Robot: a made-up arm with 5 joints.
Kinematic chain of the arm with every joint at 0, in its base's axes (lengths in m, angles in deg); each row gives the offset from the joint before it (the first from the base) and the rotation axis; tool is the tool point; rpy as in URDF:
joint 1: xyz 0 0 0.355 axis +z
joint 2: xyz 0 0 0 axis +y
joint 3: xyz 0.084 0 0.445 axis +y
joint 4: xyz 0.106 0 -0.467 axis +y
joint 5: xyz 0.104 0 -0.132 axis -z
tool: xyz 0 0 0 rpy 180 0 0
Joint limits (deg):
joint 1: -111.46..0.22
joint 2: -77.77..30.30
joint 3: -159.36..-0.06
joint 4: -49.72..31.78
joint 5: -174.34..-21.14
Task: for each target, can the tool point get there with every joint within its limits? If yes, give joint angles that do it. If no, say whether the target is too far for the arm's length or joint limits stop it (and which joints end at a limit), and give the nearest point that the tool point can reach.
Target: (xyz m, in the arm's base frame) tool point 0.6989 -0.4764 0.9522
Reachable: yes | joints -34.28 21.00 -114.07 12.49 -92.48
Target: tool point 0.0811 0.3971 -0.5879
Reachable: no: joint limits stop it (at a limit: joint 1, joint 2) | nearest point 0.1905 0.0007 0.0587 | short by 0.766 m
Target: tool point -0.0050 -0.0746 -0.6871
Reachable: no: joint limits stop it (at a limit: joint 2) | nearest point -0.0130 -0.1940 0.0581 | short by 0.755 m
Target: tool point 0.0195 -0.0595 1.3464
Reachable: yes | joints -71.87 -36.41 -101.35 4.08 -137.57
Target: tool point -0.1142 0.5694 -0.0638
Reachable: no: joint limits stop it (at a limit: joint 1, joint 2, joint 3, joint 4) | nearest point 0.0856 0.0003 0.0862 | short by 0.622 m
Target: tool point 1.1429 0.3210 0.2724
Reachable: no: too far | nearest point 0.8754 0.0034 0.4070 | short by 0.437 m
